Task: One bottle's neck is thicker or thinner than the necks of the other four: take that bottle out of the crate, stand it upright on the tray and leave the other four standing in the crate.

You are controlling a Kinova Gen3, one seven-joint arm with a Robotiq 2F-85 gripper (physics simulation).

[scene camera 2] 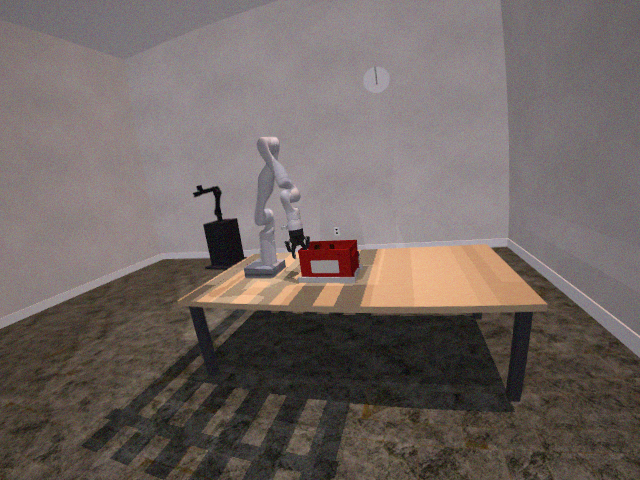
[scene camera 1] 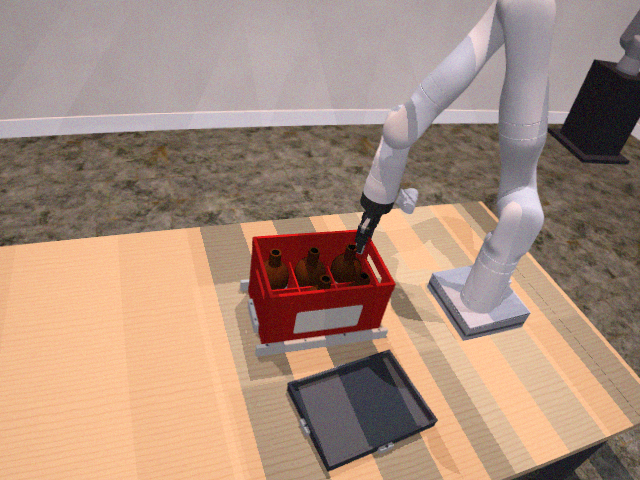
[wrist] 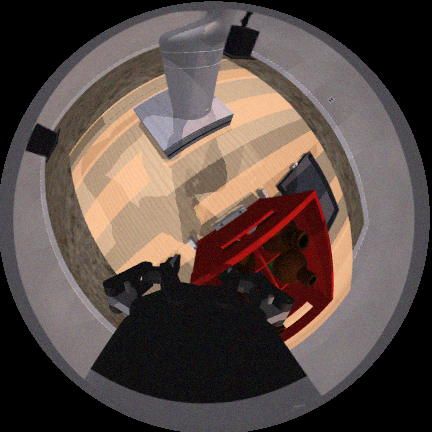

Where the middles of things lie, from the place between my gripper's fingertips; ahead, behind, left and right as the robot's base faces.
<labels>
The red crate (scene camera 1: 294, 247) is 13 cm ahead of my hand, 9 cm to the left of it and 4 cm below it. Round my hand: dark tray (scene camera 1: 352, 410) (36 cm to the left, 12 cm below, 8 cm ahead).
</labels>
